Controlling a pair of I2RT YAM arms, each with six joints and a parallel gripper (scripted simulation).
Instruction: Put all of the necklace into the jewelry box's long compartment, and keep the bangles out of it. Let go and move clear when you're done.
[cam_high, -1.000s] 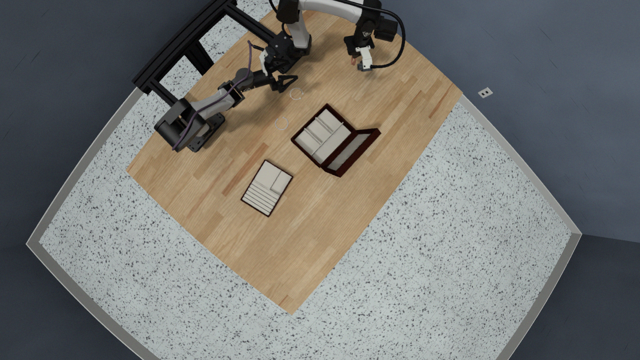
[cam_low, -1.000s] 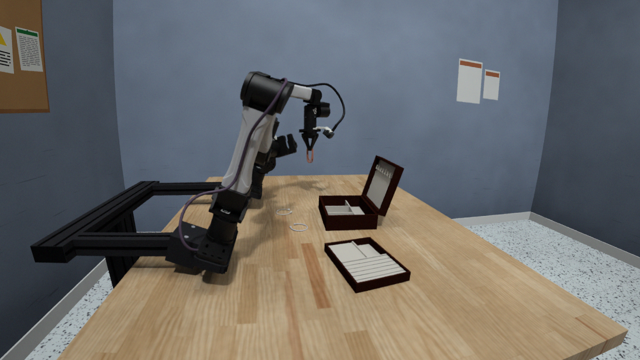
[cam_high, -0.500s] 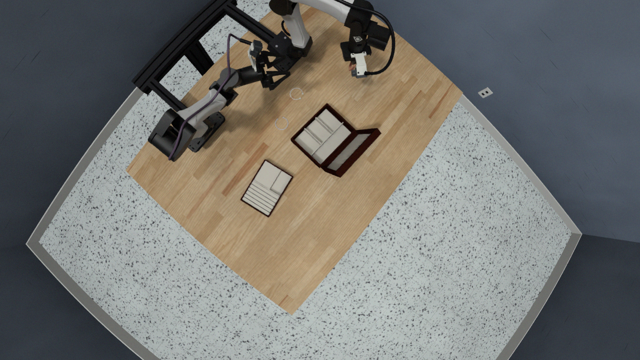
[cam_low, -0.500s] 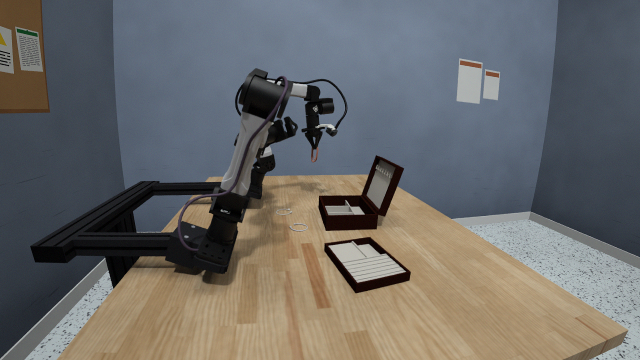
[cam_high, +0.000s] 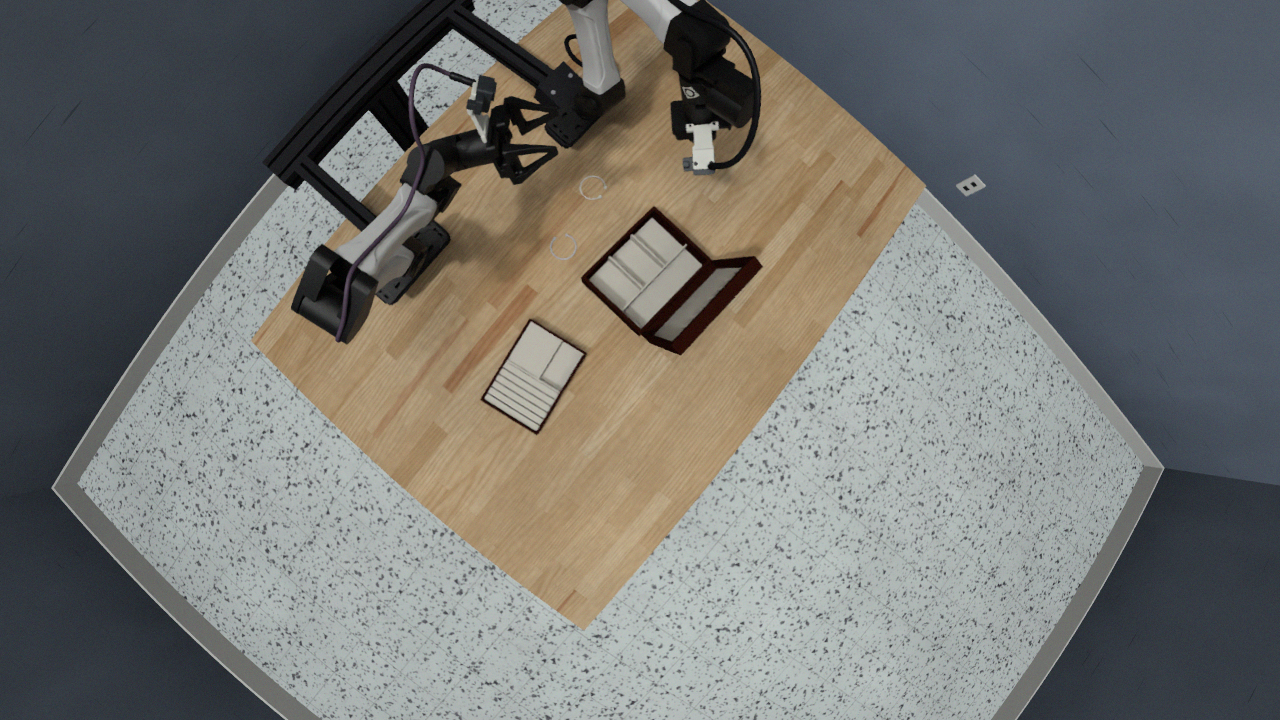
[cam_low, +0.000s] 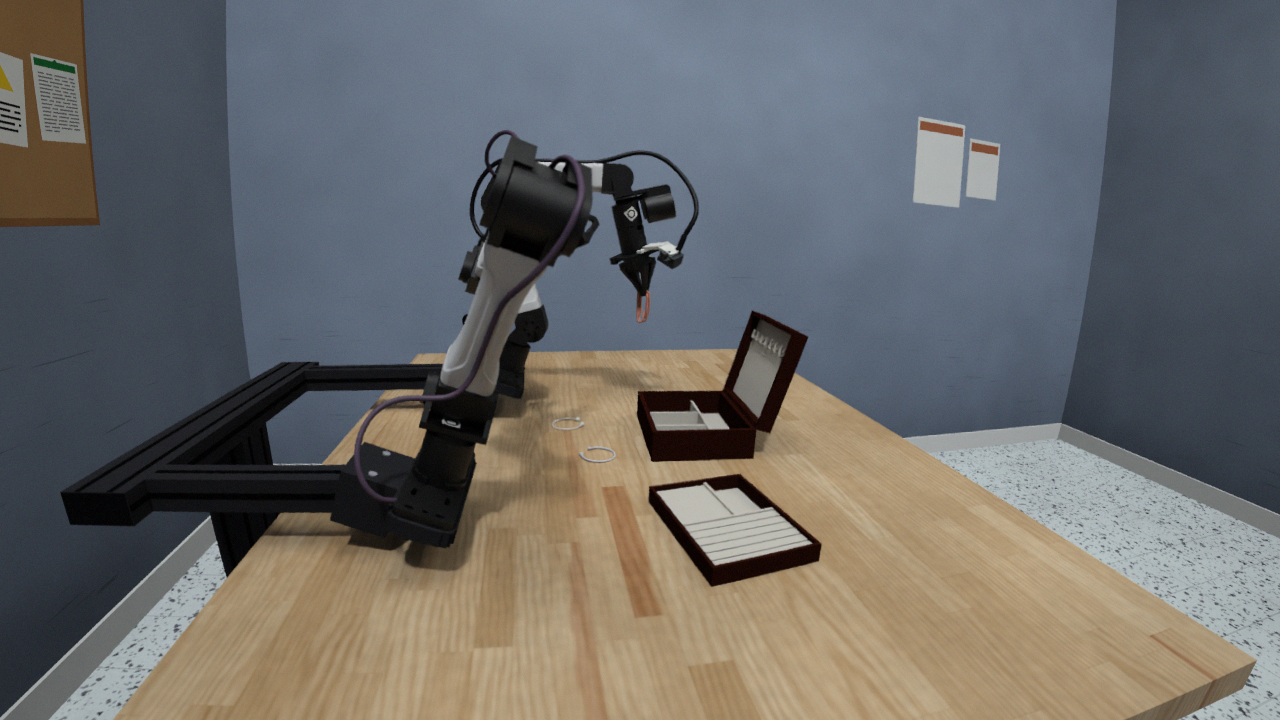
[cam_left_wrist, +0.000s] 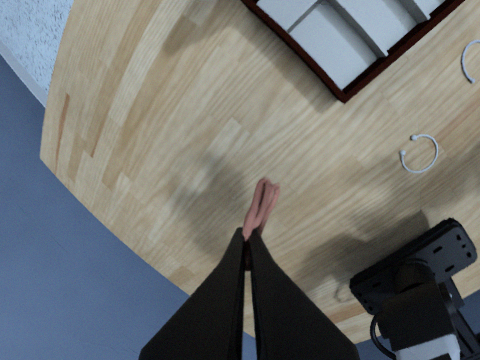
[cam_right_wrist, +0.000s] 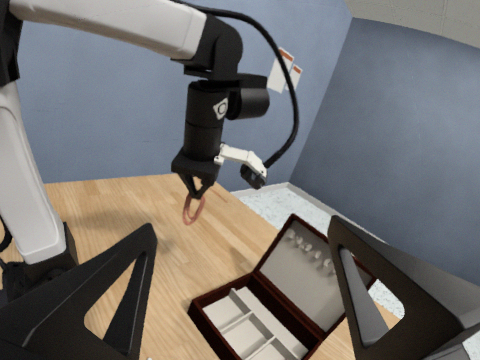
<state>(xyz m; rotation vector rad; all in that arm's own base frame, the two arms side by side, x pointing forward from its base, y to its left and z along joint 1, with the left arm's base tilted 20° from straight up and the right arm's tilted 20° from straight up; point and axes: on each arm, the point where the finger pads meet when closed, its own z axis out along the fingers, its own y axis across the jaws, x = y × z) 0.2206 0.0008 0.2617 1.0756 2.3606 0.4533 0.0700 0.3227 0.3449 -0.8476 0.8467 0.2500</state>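
Note:
My left hand is 20 cm to the left of the jewelry box, 14 cm above it and 12 cm short of it. The rest, counted from my left hand: shallow divided tray 55 cm to the right, 25 cm below, 8 cm ahead.

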